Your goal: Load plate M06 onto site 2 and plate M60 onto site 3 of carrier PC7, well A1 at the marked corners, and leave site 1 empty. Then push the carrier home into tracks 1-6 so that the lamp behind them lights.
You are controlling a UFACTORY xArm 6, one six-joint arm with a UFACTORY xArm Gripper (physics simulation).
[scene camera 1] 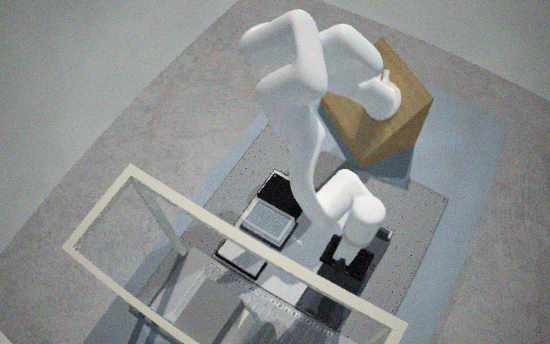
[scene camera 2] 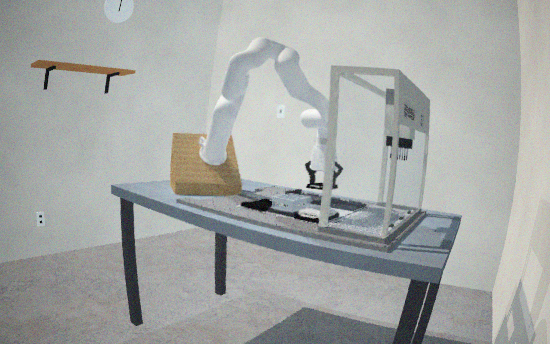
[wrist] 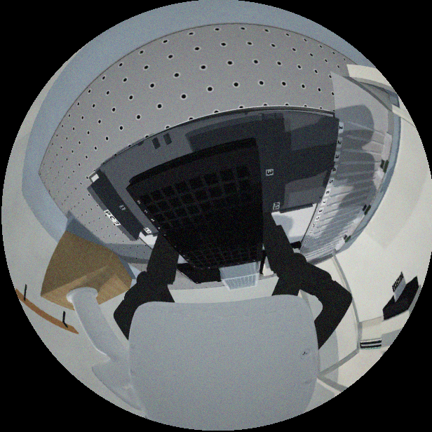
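My gripper (scene camera 1: pixel 345 260) (scene camera 2: pixel 323 183) (wrist: pixel 214 232) is shut on a black well plate (scene camera 1: pixel 332 247) (wrist: pixel 215 200) and holds it level above the middle of the dark carrier PC7 (scene camera 1: pixel 325 305) (wrist: pixel 305 160). Its fingers grip opposite sides. The plate's label cannot be read, and it hides site 2. The "3" and "A1" marks of site 3 show to the right in the wrist view, with no plate there. The PC7 end and site 1 marks show to the left. A clear plate (scene camera 1: pixel 268 220) (scene camera 2: pixel 290 201) (wrist: pixel 239 277) stands on a black holder; its label is unreadable.
A white plate (scene camera 1: pixel 242 256) (scene camera 2: pixel 316 214) sits in a black holder. A black holder (scene camera 1: pixel 279 193) (scene camera 2: pixel 256 204) stands beyond the clear plate. The numbered tracks (wrist: pixel 350 185) lie beneath the open-framed enclosure (scene camera 1: pixel 102 205) (scene camera 2: pixel 327 145). A wooden block (scene camera 1: pixel 395 110) (scene camera 2: pixel 205 175) (wrist: pixel 82 270) carries the arm's base.
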